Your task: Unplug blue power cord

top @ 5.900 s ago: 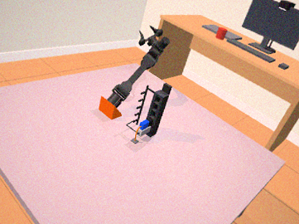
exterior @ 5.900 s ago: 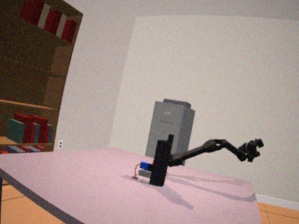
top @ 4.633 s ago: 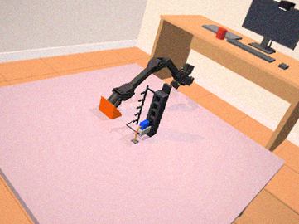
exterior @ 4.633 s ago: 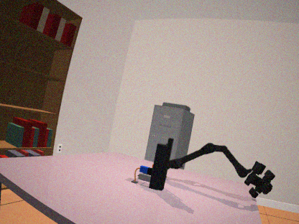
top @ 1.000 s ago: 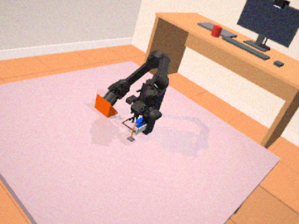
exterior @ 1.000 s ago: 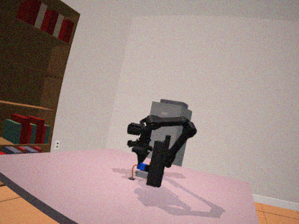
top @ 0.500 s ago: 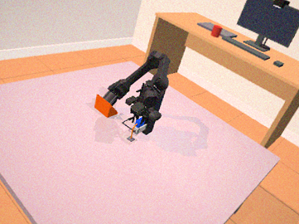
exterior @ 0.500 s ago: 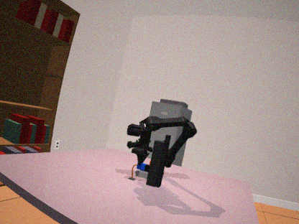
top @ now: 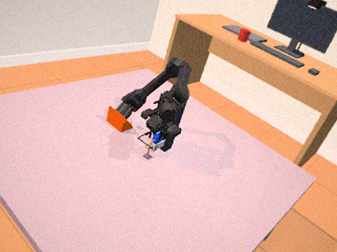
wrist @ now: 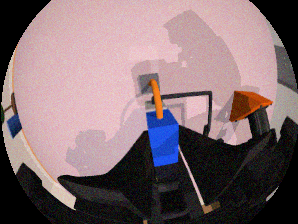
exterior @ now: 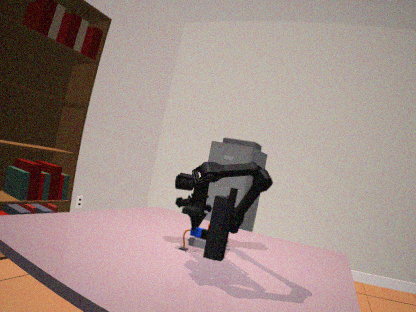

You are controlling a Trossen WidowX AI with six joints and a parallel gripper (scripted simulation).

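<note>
Now: the blue plug 3 cm to the left of my gripper tip.
</note>
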